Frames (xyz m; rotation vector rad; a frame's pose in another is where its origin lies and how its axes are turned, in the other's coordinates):
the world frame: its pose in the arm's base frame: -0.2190 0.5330 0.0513 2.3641 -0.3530 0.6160
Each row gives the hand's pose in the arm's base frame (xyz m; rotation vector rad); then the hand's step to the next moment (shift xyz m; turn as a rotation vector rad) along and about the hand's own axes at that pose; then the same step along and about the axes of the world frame.
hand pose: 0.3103 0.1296 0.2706 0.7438 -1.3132 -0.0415
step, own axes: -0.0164 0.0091 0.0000 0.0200 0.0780 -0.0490
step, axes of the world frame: -0.0130 -0.0122 -0.0058 0.0381 -0.0345 -0.0790
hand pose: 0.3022 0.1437 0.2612 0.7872 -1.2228 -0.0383
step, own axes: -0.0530 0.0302 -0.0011 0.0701 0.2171 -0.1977
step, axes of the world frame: -0.0437 -0.0363 -0.0223 0.1551 -0.1356 -0.2206
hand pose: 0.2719 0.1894 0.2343 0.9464 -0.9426 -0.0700
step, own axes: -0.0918 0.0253 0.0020 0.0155 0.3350 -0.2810
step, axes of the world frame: -0.0829 -0.0360 -0.0301 0.1455 -0.2272 -0.3444
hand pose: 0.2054 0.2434 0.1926 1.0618 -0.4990 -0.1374
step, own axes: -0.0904 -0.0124 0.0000 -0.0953 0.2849 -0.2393
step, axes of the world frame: -0.0894 -0.0088 -0.0158 0.0208 -0.2020 -0.3260
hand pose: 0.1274 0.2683 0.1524 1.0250 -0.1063 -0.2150
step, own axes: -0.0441 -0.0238 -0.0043 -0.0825 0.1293 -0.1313
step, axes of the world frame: -0.0500 0.0050 -0.0015 -0.0278 -0.1049 -0.1703
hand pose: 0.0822 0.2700 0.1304 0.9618 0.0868 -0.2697
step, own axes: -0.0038 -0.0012 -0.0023 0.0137 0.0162 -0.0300
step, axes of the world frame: -0.0043 -0.0007 -0.0016 0.0098 -0.0341 -0.0094
